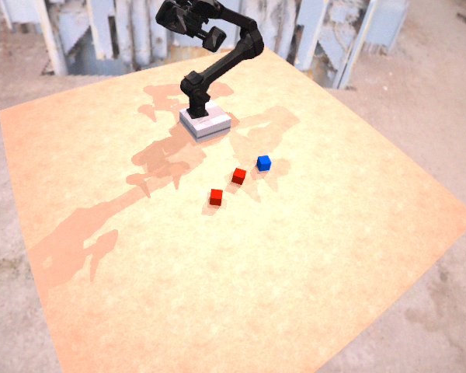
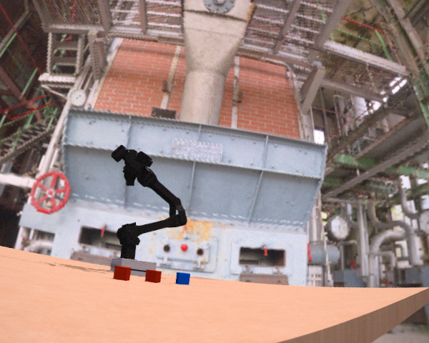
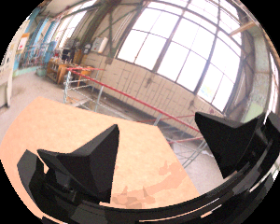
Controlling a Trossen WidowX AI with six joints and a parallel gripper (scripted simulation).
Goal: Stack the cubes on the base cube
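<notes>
Now: the blue cube 10 cm ahead of my gripper tip, 20 cm to the left of it and 39 cm below it.
</notes>
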